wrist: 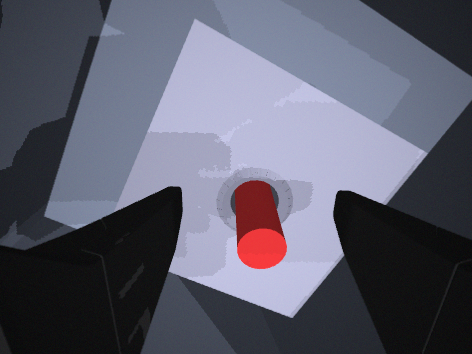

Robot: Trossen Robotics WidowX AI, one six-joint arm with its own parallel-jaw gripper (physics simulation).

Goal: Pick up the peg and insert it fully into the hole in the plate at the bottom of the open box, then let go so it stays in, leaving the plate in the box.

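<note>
The red peg stands in the hole of the pale lilac plate, with its bright round top end toward the camera. Its lower end is hidden inside the hole, and a good length still shows above the plate. Dark hole shows on both sides of the peg, inside a grey ring. How deep it sits cannot be told exactly. The plate lies in the grey-blue open box. My gripper is open and empty, with one black finger on each side of the peg and a gap to it on both sides.
The box's grey-blue parts show beyond the plate at the left, the top and the upper right. Darker surfaces with shadows lie outside the box, at the far left and the right. The plate's near corner points toward the bottom of the view, between the fingers.
</note>
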